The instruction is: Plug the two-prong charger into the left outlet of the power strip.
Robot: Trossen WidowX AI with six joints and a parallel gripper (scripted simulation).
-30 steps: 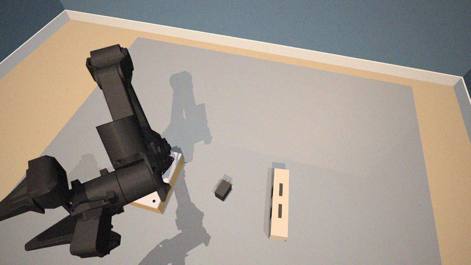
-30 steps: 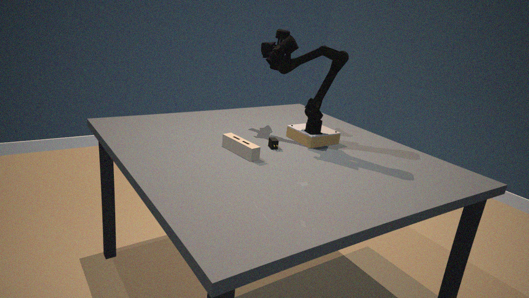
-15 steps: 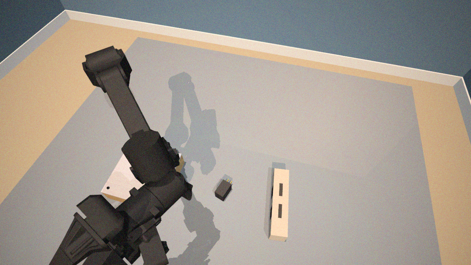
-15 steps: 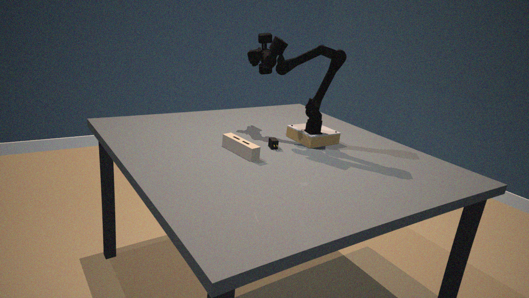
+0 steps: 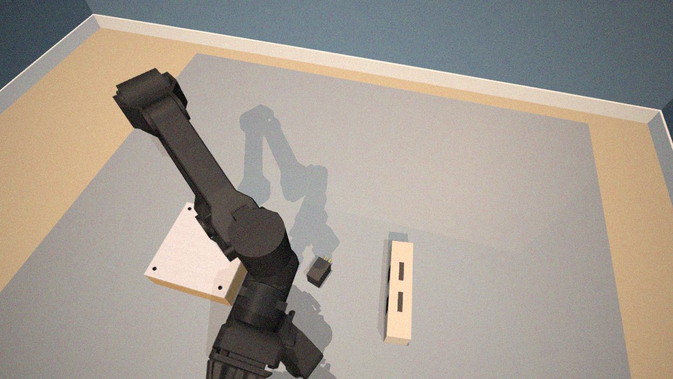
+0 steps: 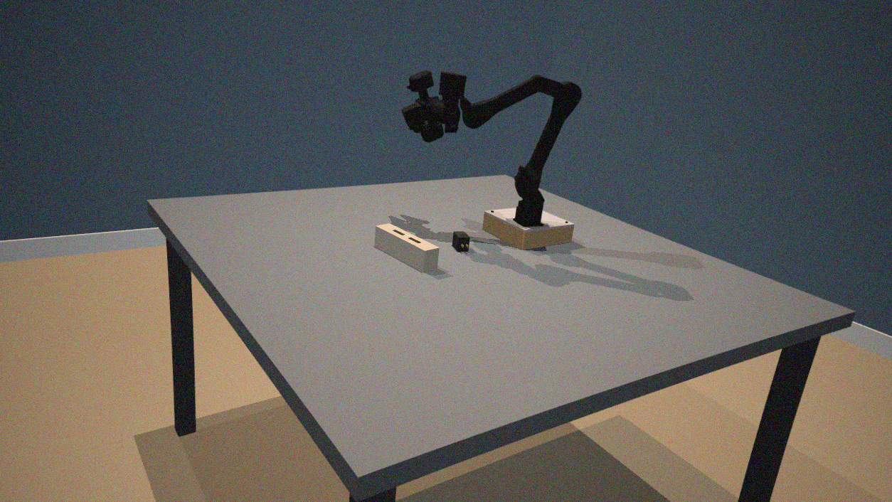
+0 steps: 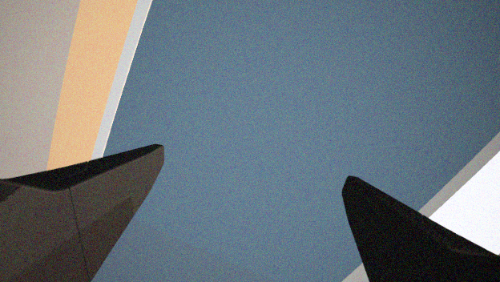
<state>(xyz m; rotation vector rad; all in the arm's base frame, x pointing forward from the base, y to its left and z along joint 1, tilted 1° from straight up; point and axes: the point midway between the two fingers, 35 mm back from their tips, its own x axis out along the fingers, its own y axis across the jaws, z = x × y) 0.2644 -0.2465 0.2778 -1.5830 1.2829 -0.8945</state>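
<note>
Right now my gripper tip is 32 cm to the right of the black two-prong charger, 31 cm above it and 6 cm past it.
</note>
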